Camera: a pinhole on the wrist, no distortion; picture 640 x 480 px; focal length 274.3 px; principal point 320.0 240.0 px. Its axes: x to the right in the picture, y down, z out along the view. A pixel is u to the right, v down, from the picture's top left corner.
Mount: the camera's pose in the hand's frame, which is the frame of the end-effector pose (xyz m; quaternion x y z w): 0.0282 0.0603 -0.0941 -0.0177 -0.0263 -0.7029 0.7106
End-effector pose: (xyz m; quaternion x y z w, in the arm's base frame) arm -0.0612 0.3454 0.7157 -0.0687 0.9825 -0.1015 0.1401
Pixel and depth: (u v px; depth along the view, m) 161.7 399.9 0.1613
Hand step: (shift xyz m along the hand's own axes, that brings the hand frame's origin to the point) 0.1192 0.1643 0.0622
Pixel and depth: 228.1 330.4 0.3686
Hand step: 0.1438 0.2078 0.2675
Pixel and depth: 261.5 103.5 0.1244
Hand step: -0.0355 0.0938 0.0277
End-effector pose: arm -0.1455 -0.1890 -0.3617 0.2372 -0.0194 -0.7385 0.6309
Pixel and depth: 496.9 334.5 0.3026
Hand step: 0.1307 -0.1145 0.2213
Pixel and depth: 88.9 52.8 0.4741
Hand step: -0.3054 0.4847 0.3504
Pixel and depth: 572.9 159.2 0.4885
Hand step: -0.1170 -0.3605 0.4198
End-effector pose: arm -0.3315 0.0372 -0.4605 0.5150 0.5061 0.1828 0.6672
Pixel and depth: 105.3 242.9 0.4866
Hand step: 0.0233 0.4707 0.3679
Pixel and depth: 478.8 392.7 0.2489
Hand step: 0.1651 -0.0665 0.1649
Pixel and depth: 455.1 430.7 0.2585
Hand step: 0.2060 -0.0487 0.1739
